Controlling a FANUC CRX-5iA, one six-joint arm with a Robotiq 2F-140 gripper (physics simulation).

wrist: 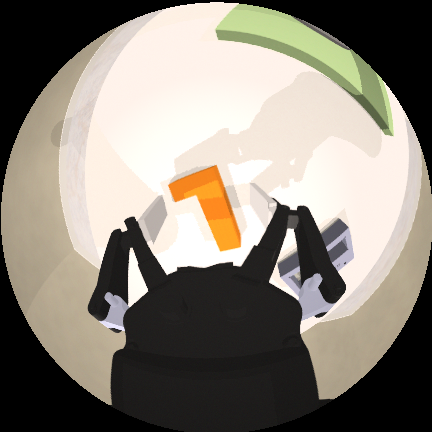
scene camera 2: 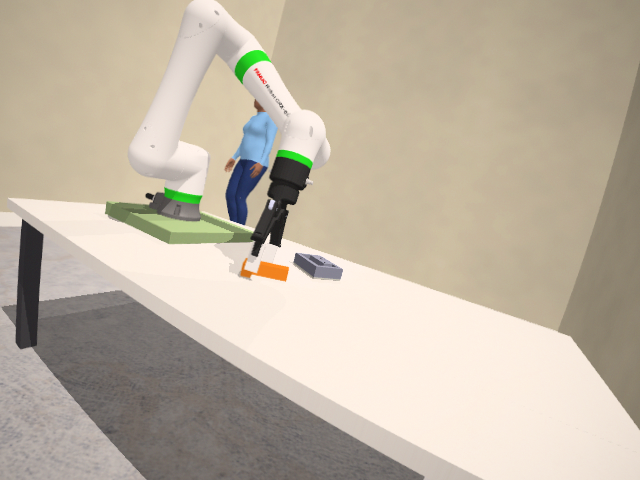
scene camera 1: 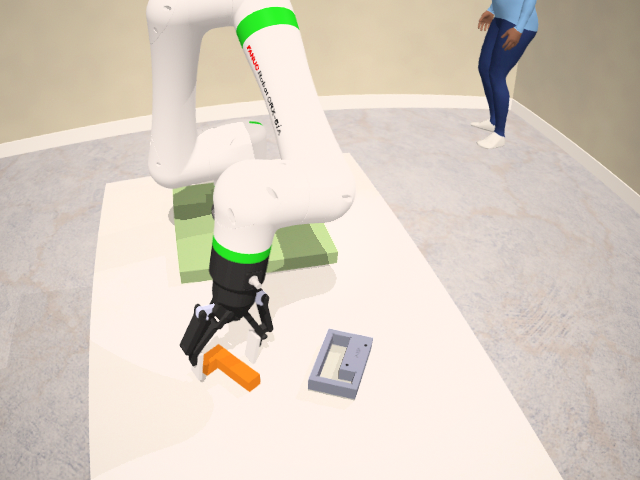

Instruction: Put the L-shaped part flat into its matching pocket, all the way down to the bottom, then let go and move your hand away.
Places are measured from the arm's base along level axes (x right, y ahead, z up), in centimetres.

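Pixels of known places: gripper, fingertip midpoint: [wrist: 206, 198] [scene camera 2: 258, 270] [scene camera 1: 223, 366]; arm's base at its link origin: [scene camera 2: 178, 215].
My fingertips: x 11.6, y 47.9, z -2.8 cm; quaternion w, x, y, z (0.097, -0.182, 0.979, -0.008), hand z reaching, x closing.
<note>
For each thing: its top centre in the pictures, then the offset to it from my fingertips. Level surfaces: height alone.
- orange L-shaped part at its top centre: [wrist: 205, 217] [scene camera 1: 227, 366] [scene camera 2: 266, 265] dz +1.8, dx -0.6, dy +1.7 cm
- grey-blue pocket block at its top centre: [scene camera 1: 342, 357] [wrist: 323, 267] [scene camera 2: 318, 260] dz +2.5, dx -21.9, dy +4.4 cm
- white table at its surface level: dz -1.2 cm
The orange L-shaped part [scene camera 1: 235, 367] [scene camera 2: 273, 271] [wrist: 214, 207] lies on the table. In scene camera 1 its long arm points to the front right and its short arm is beside the left finger. My gripper [scene camera 1: 226, 360] [scene camera 2: 260, 259] [wrist: 206, 198] is low, with one finger on each side of the part. In the wrist view the fingers stand wide apart, with a gap between the part and each pad. The grey-blue pocket block [scene camera 1: 330, 388] [scene camera 2: 327, 272] [wrist: 336, 231] lies to the right in scene camera 1; its recess shows there. One finger partly covers the block in the wrist view.
The green base plate [scene camera 1: 193, 273] [scene camera 2: 178, 237] [wrist: 280, 37] under the robot's base lies behind the gripper on the white table [scene camera 1: 413, 423] [scene camera 2: 439, 372]. A person [scene camera 1: 498, 67] [scene camera 2: 253, 149] stands on the floor beyond the table.
</note>
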